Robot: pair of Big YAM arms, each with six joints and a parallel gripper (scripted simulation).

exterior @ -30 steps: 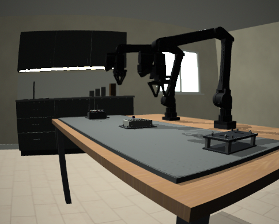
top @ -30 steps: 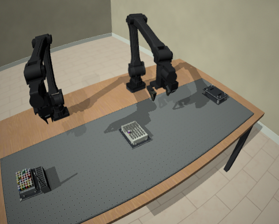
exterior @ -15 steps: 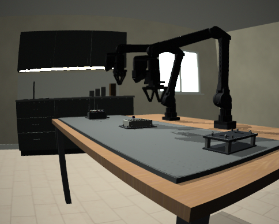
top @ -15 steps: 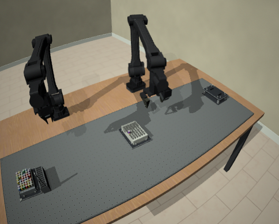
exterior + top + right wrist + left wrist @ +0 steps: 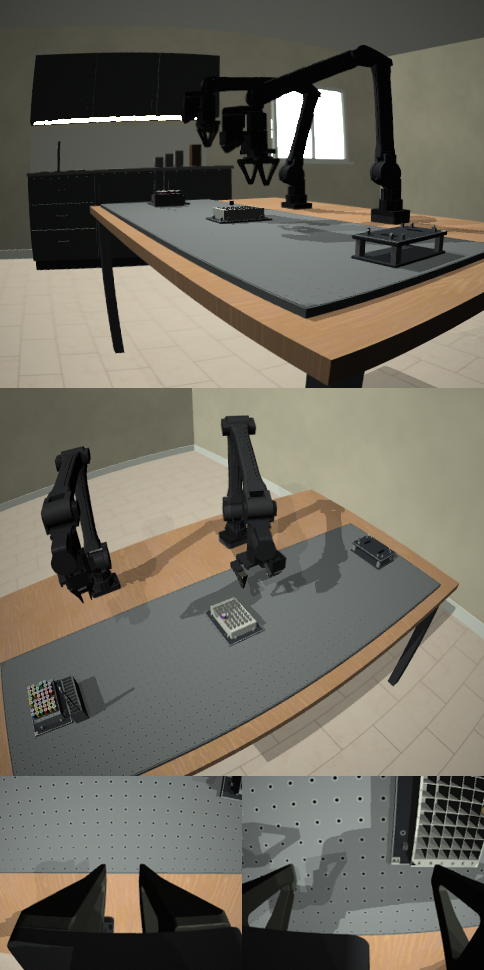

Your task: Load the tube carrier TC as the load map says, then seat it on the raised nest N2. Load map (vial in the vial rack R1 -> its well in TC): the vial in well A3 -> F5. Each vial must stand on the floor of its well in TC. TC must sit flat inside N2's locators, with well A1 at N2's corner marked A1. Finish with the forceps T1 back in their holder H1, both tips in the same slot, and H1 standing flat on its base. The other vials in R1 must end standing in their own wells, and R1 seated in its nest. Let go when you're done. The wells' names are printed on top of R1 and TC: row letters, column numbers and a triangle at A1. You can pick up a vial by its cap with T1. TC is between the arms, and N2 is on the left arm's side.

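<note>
The tube carrier TC is 20 mm ahead of my left hand, 90 mm to the right of it and 90 mm below it. The rest, counted from my left hand: holder H1: 80 mm ahead, 640 mm to the right, 100 mm below.
</note>
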